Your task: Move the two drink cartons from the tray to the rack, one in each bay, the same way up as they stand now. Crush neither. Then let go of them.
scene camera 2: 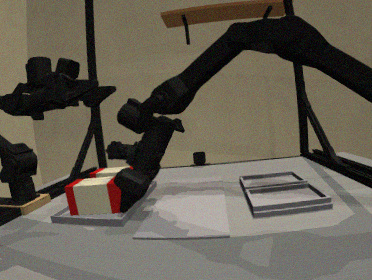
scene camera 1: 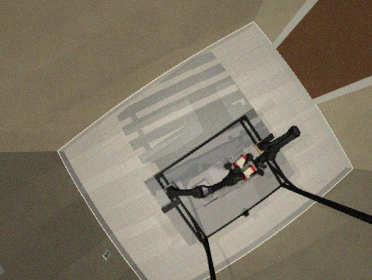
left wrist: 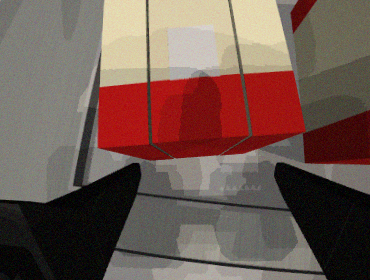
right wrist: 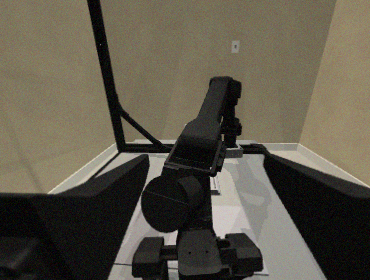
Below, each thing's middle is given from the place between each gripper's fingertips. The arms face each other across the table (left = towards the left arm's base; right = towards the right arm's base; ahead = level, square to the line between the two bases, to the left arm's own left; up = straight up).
The grey tray [scene camera 2: 63, 216] is 30 mm behind my left hand and 70 mm to the right of it. Round my left hand: pale mat [scene camera 2: 189, 209] (60 mm behind, 130 mm to the left, 10 mm below).
Now: the grey tray 270 mm below my right hand, 60 mm to the right of it and 30 mm behind it. Round my right hand: pale mat: 280 mm below, 140 mm to the left, 70 mm behind.
